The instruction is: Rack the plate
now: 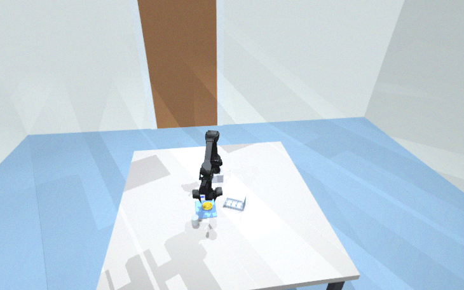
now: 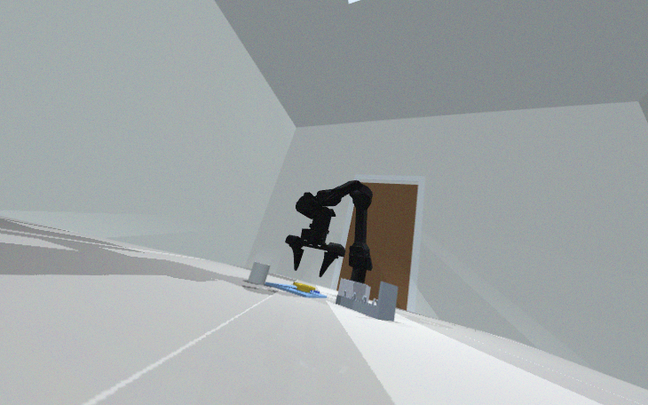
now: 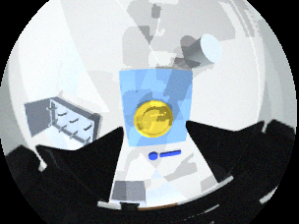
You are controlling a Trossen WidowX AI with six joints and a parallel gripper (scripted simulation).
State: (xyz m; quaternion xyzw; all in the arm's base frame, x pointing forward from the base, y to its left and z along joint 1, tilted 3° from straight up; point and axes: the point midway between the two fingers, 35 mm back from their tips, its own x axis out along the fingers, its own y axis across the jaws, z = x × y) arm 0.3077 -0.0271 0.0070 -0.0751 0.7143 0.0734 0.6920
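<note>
The yellow plate lies 10 mm behind my gripper tip and 40 mm below it. Also, from my gripper tip: white cup: 120 mm ahead, 60 mm to the right, 30 mm below; then light blue mat: 10 mm ahead, 10 mm to the right, 50 mm below; then blue spoon: 100 mm behind, 40 mm to the right, 50 mm below.
</note>
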